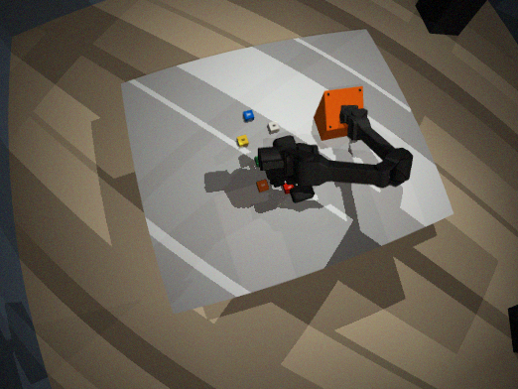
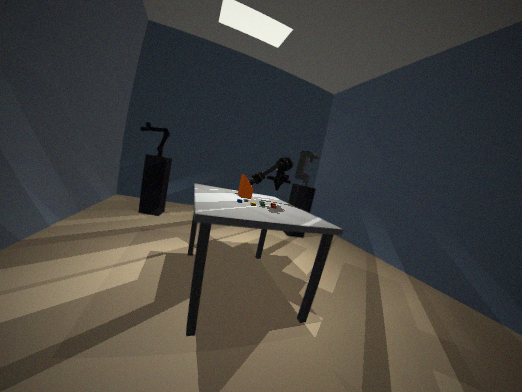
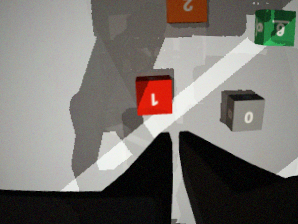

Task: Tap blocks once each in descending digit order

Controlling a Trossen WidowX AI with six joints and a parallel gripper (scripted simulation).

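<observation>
My gripper tip is 10 mm past the red block and 120 mm above it. The rest, counted from my gripper tip: grey block (20 mm behind, 90 mm to the right, 120 mm below); orange block (70 mm ahead, 20 mm to the right, 120 mm below); green block (60 mm ahead, 100 mm to the right, 120 mm below).
</observation>
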